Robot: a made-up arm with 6 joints.
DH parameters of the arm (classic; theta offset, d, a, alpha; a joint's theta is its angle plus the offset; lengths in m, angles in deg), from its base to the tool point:
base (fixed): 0 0 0 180
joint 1: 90 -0.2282 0.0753 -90
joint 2: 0 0.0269 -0.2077 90
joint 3: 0 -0.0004 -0.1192 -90
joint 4: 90 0.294 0.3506 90
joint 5: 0 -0.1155 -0.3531 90
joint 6: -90 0.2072 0.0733 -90
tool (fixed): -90 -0.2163 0 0
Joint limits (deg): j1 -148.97..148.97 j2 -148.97..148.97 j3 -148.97..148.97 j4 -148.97..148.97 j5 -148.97..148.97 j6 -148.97..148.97
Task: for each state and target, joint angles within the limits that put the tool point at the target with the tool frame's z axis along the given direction. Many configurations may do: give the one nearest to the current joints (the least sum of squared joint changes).
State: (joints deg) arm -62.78 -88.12 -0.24 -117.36 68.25 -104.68
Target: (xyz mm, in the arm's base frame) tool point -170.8 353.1 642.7 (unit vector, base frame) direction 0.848 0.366 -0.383
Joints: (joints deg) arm -47.80 -121.97 -65.03 -142.42 107.88 -104.85
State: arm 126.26 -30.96 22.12 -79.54 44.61 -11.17
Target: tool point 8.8 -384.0 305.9 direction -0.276 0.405 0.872
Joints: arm 148.50 -31.89 64.19 -34.11 2.15 -36.44
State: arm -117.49 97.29 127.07 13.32 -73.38 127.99
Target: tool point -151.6 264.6 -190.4 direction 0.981 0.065 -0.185
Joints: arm -127.62 107.75 94.91 -14.11 -34.04 132.28
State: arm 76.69 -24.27 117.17 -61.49 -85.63 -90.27
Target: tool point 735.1 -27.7 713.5 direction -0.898 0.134 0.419
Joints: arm 75.24 -33.52 98.75 -98.40 -72.47 -57.43
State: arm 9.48 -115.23 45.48 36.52 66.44 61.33
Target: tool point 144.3 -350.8 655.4 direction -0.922 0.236 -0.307
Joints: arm 61.13 -96.42 59.40 22.29 18.23 64.24
